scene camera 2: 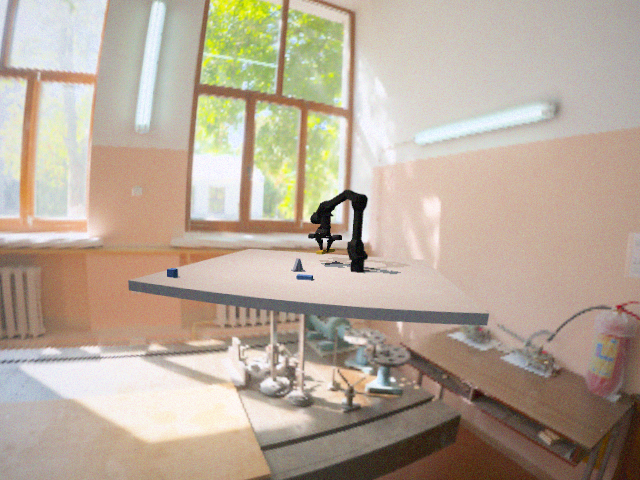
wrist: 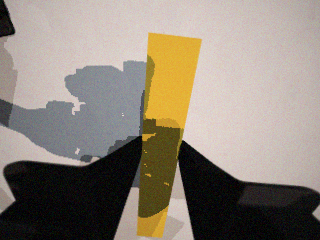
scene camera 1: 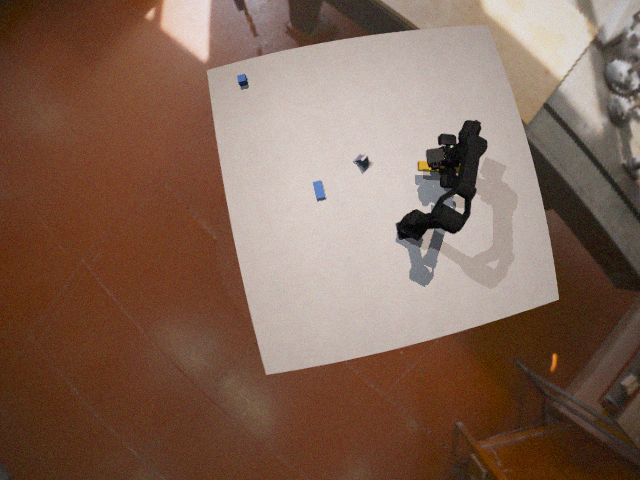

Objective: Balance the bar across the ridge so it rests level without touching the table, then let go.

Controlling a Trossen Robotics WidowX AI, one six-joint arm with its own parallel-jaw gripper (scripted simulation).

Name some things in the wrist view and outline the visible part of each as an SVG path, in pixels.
My gripper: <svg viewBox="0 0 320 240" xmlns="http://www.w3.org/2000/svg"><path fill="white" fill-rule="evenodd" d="M182 140L178 163L190 216L193 240L320 240L320 220L312 214L320 204L320 192L303 186L239 180L221 170L221 168ZM142 136L138 136L116 151L87 166L27 160L5 165L3 175L15 201L0 213L0 240L114 240L141 160Z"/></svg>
A yellow bar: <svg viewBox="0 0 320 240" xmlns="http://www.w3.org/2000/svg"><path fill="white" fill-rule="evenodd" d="M148 33L136 236L162 238L202 39Z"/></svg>
